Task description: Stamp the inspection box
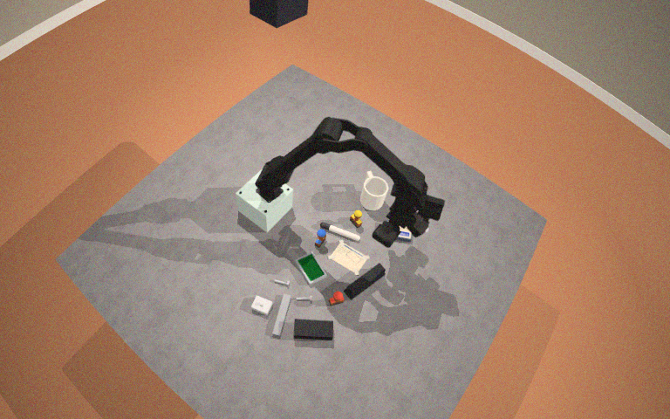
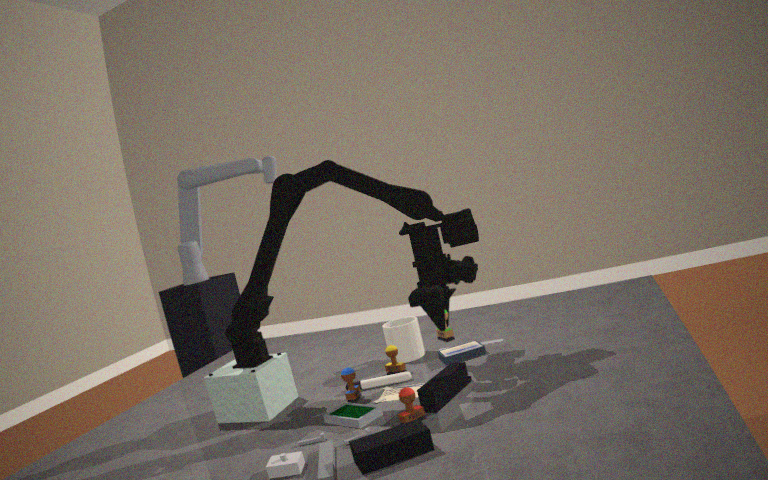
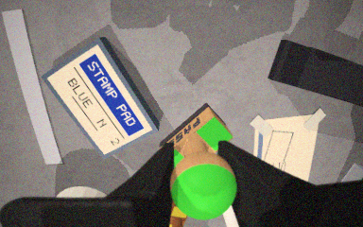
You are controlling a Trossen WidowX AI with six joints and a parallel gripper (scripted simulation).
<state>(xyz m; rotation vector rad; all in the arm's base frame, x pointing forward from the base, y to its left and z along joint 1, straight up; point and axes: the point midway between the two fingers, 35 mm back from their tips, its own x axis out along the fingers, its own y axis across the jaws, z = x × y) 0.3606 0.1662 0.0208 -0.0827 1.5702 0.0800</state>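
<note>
The ink pad lies 110 mm behind my gripper tip, 230 mm to the right of it and 80 mm below it. From my gripper tip the other things lie so: green-knobbed stamp right at my gripper tip; then yellow-knobbed stamp 130 mm behind, 70 mm below; then stamp pad tin 70 mm to the left, 70 mm below.
</note>
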